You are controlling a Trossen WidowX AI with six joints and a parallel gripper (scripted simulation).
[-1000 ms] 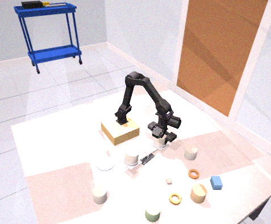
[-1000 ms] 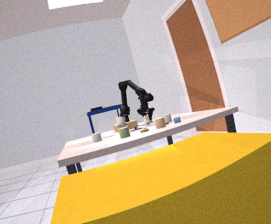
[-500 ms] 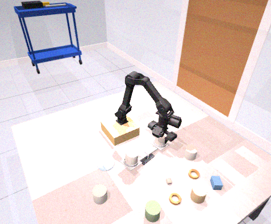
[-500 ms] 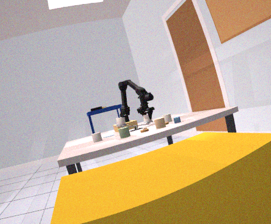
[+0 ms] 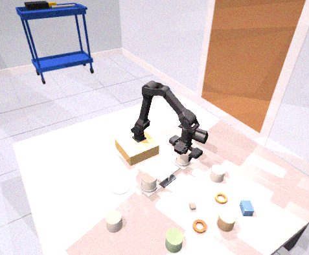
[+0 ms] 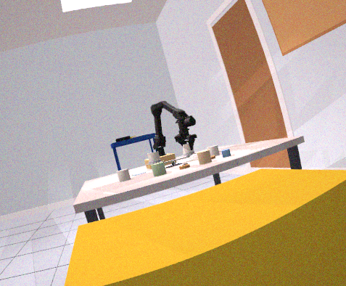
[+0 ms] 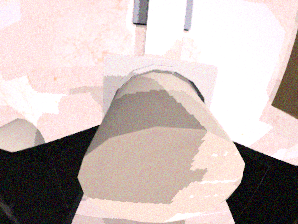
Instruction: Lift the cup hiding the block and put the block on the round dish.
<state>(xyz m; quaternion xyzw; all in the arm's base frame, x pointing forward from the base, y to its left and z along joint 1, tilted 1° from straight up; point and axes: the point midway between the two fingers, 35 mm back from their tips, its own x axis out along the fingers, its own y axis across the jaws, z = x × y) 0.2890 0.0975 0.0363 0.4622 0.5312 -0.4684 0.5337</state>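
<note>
Right now the dark object is 30 mm behind my gripper tip, 120 mm to the left of it and 60 mm below it. Also, from my gripper tip: blue block: 390 mm ahead, 40 mm to the left, 50 mm below; then grey block: 10 mm to the right, 10 mm below; then round white dish: 90 mm behind, 350 mm to the right, 70 mm below.
</note>
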